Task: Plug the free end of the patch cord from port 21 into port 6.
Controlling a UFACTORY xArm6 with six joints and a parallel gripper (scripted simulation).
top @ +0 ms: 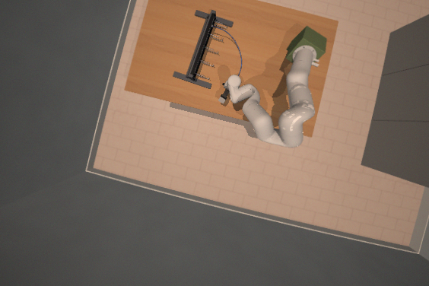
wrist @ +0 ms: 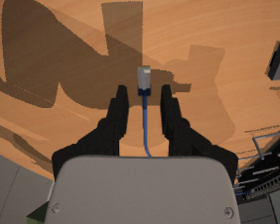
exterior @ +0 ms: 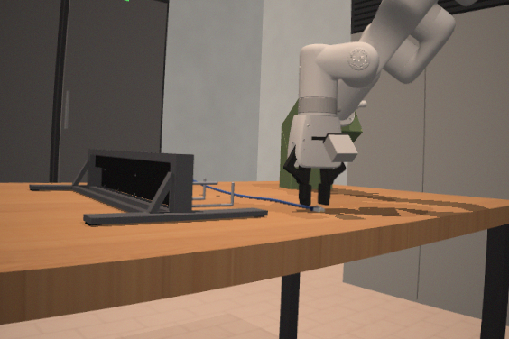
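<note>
Right now my hand is 30 mm above the plug and 20 mm to the right of it.
</note>
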